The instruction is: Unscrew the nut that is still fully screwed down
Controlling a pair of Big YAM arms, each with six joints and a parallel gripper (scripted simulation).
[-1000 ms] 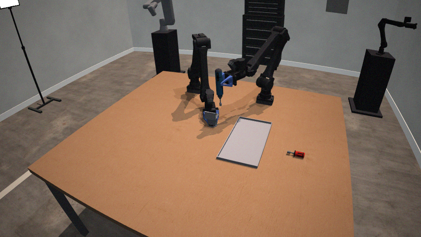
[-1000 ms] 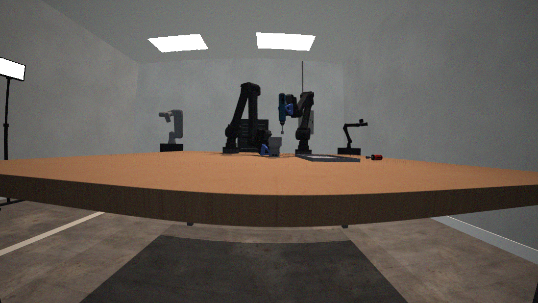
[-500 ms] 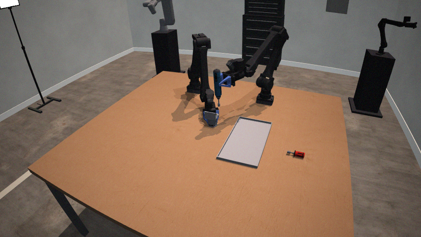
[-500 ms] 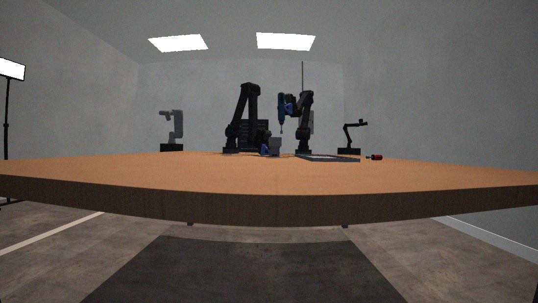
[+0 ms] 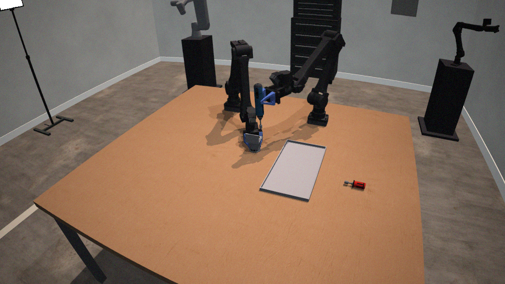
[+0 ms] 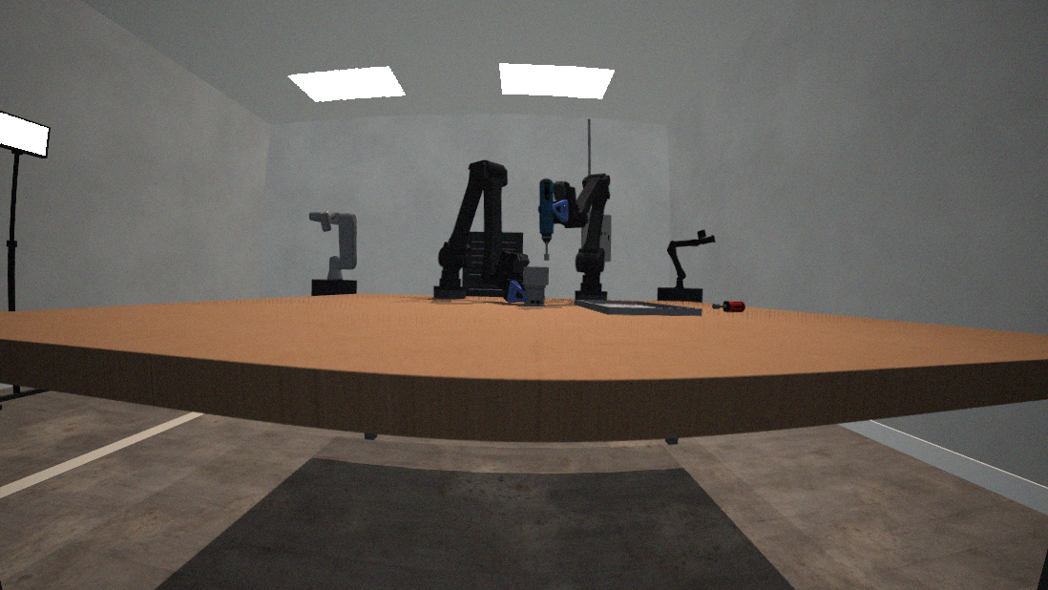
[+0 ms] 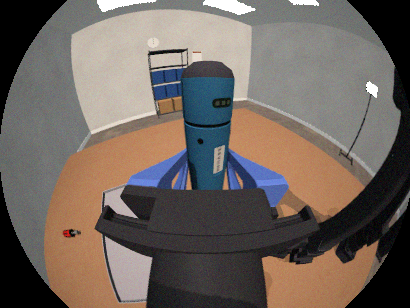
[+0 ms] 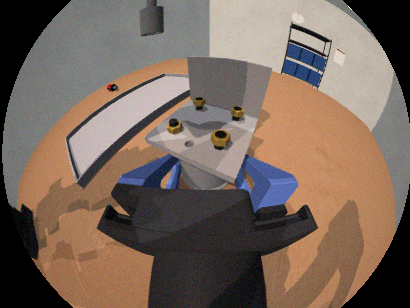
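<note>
Now: the joint module 10 mm above my right hand. Round my right hand: flat grey tray: 250 mm to the left, 80 mm ahead, 20 mm below; then red-handled tool: 540 mm to the left, 130 mm ahead, 10 mm below; then grey bracket: 50 mm above.
</note>
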